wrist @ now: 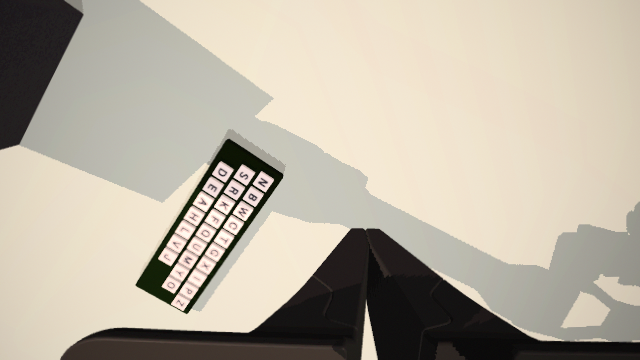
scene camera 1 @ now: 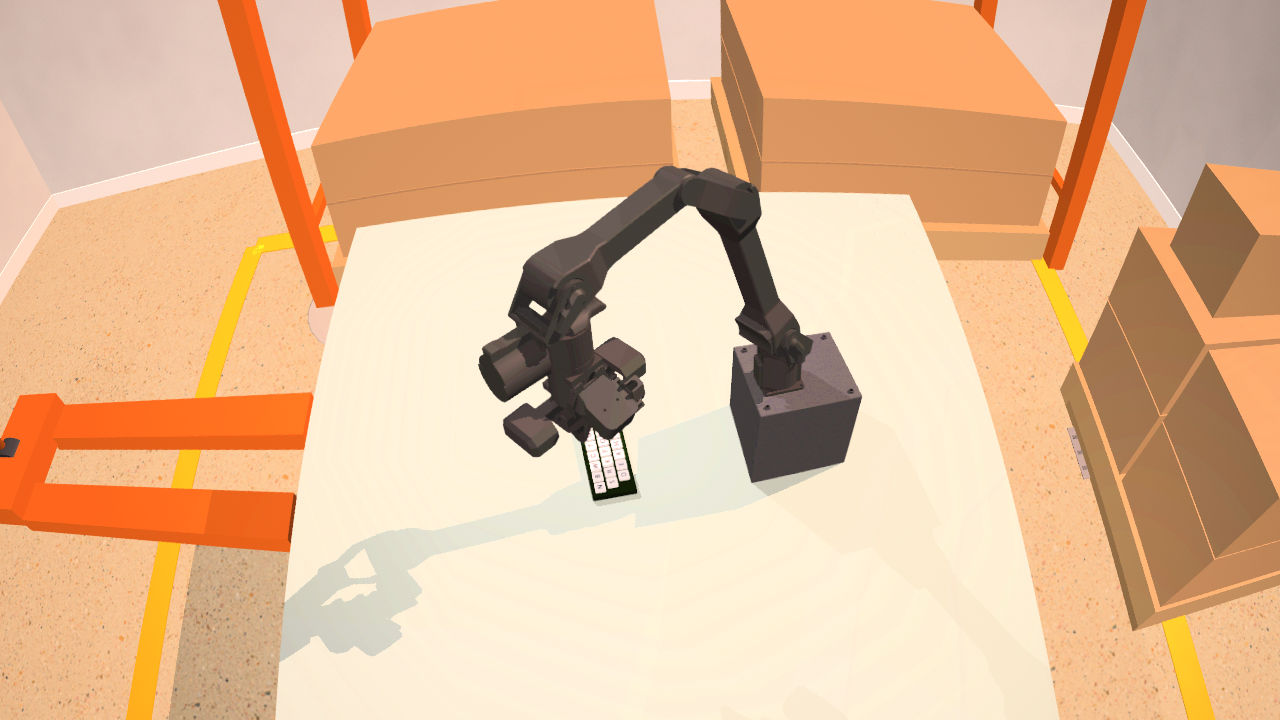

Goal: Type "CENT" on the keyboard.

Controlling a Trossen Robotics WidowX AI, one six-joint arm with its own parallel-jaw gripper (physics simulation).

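Where they show: gripper, fingertip midpoint: (wrist: 364, 242) (scene camera 1: 582, 440); arm's base at its link origin: (scene camera 1: 778, 379).
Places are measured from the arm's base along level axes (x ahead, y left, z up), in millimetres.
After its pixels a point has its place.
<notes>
A small dark green keyboard (scene camera 1: 612, 467) @(y -3, x 262, z -150 mm) (wrist: 205, 233) @(y -58, x 267, z -150 mm) with white letter keys lies on the table. In the scene view the arm hides its far part; in the wrist view it lies slanted, left of the fingertips. There the C key (wrist: 233, 226) @(y -33, x 288, z -151 mm), the T key (wrist: 224, 240) @(y -53, x 289, z -150 mm) and the N key (wrist: 263, 182) @(y 30, x 288, z -151 mm) are in the row nearest the fingers, N at the upper end. The E key (wrist: 212, 187) @(y -6, x 247, z -150 mm) is in the opposite row, second from the upper end. My gripper (scene camera 1: 584, 435) @(y 128, x 307, z 125 mm) (wrist: 364, 242) @(y 128, x 307, z 125 mm) is shut and empty, with its tips appearing apart from the keyboard in the wrist view.
The arm's dark base block (scene camera 1: 801, 420) @(y 71, x -17, z -16 mm) (wrist: 30, 70) @(y 5, x 49, z -132 mm) stands on the pale table (scene camera 1: 760, 608) @(y 302, x 93, z -168 mm), right of the keyboard in the scene view. The arm's shadow crosses the table. Large boxes (scene camera 1: 501, 71) stand behind the table, and orange forks (scene camera 1: 179, 420) are at its left.
</notes>
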